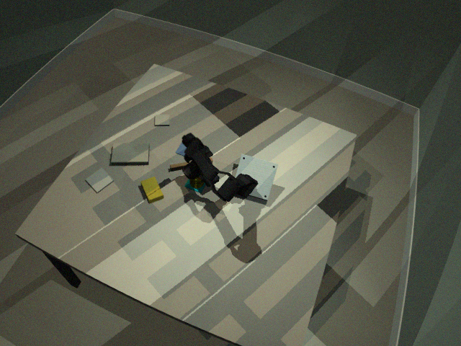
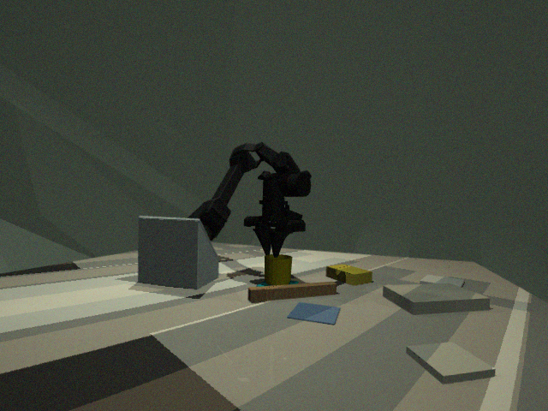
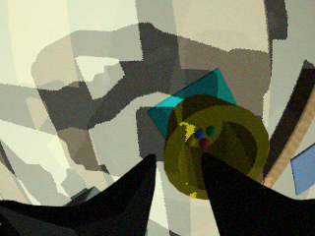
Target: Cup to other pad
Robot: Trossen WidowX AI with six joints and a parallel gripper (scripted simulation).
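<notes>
My gripper tip is now 30 mm above the yellow cup, 20 mm short of it and 10 mm to the left of it. Also, from my gripper tip: teal pad 80 mm below, 30 mm ahead, 10 mm to the right; then brown block 100 mm ahead, 90 mm to the right, 70 mm below.
</notes>
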